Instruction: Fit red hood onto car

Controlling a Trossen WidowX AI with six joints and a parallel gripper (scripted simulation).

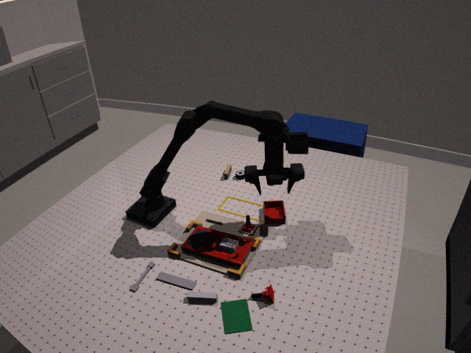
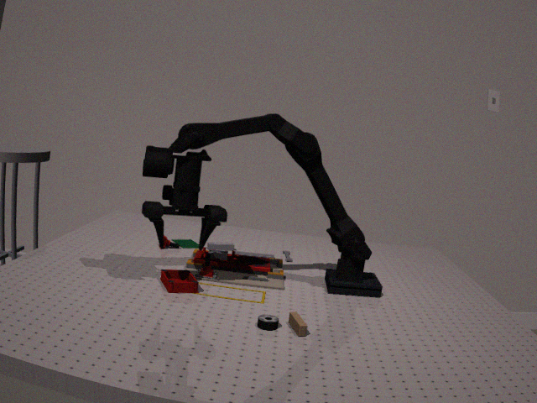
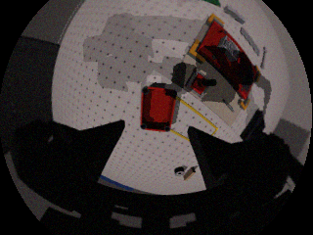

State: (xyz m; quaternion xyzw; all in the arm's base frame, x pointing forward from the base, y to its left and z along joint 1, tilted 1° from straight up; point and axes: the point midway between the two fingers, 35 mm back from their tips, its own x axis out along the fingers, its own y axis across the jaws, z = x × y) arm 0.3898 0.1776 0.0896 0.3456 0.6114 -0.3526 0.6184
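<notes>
Now: gripper tip 8 cm above the red hood. Also, from my gripper tip: wooden block 28 cm behind, 14 cm to the left, 8 cm below; grey engine block 4 cm behind, 22 cm to the right, 6 cm below; green card 10 cm ahead, 41 cm to the right, 9 cm below.
</notes>
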